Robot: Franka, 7 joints.
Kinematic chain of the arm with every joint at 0, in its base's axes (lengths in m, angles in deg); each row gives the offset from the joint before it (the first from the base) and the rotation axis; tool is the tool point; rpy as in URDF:
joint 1: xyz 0 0 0.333 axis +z
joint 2: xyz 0 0 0 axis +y
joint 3: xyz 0 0 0.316 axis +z
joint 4: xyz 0.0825 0 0 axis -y
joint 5: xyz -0.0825 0 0.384 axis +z
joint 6: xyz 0 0 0 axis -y
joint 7: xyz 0.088 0 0 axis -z
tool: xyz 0 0 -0.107 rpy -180 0 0
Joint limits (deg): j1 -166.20..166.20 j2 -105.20..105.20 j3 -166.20..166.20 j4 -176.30..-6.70 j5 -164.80..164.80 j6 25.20..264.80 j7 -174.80..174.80
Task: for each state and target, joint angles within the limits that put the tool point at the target. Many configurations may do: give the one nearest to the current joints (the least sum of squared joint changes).
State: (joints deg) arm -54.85 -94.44 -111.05 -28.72 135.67 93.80 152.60
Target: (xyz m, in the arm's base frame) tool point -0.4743 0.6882 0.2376
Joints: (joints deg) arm -67.12 -96.30 -111.51 -25.26 138.35 101.97 152.60
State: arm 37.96 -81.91 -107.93 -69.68 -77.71 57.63 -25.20
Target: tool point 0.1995 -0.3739 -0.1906
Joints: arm 71.28 -105.20 -130.65 -84.20 -78.47 74.19 -25.20
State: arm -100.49 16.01 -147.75 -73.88 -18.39 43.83 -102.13
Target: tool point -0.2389 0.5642 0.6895
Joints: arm -90.22 -18.74 -144.90 -58.79 -20.62 77.18 -102.13
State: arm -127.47 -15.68 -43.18 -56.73 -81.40 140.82 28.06
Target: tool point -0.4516 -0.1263 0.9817
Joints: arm -121.85 -6.98 -37.28 -66.31 -81.48 141.96 28.06
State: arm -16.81 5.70 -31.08 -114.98 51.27 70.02 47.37
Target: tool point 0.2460 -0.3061 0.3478
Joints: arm -25.39 2.13 -39.70 -131.95 43.87 63.20 47.37
